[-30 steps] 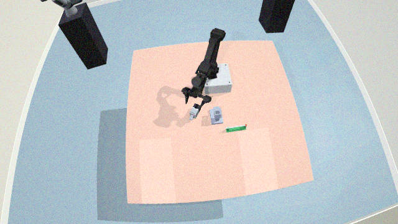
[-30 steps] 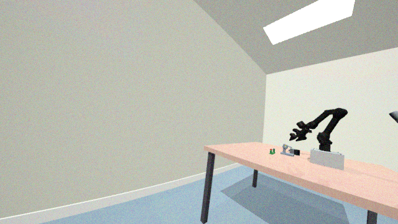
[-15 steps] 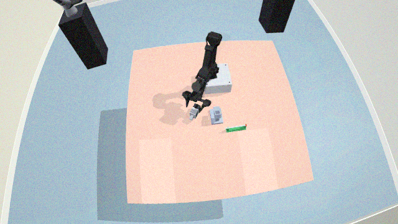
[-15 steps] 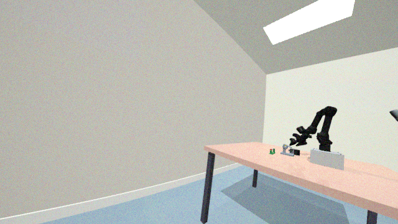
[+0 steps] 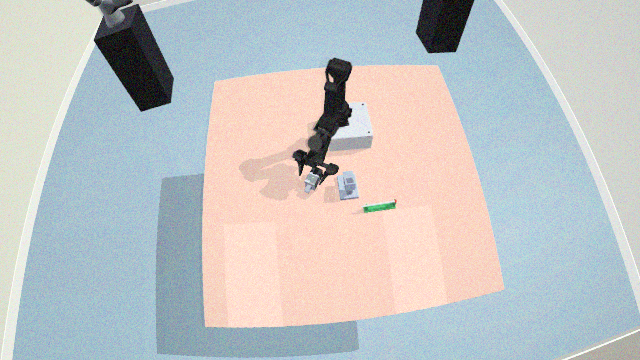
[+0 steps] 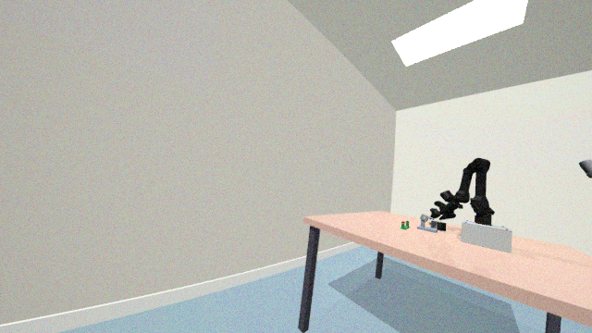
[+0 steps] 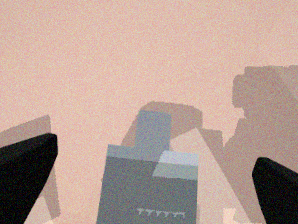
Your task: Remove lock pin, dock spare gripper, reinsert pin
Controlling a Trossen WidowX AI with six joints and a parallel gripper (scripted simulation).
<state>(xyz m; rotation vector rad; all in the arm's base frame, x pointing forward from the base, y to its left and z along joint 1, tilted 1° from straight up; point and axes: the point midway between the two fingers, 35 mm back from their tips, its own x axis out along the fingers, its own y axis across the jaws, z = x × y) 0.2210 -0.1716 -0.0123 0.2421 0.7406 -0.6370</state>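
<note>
Right now the spare gripper is 4 cm below my gripper tip, 1 cm to the left of it and 1 cm behind it. Round my gripper tip: green cradle: 27 cm to the left, 15 cm ahead, 4 cm below; then mount socket: 16 cm to the left, 4 cm ahead, 2 cm below.
</note>
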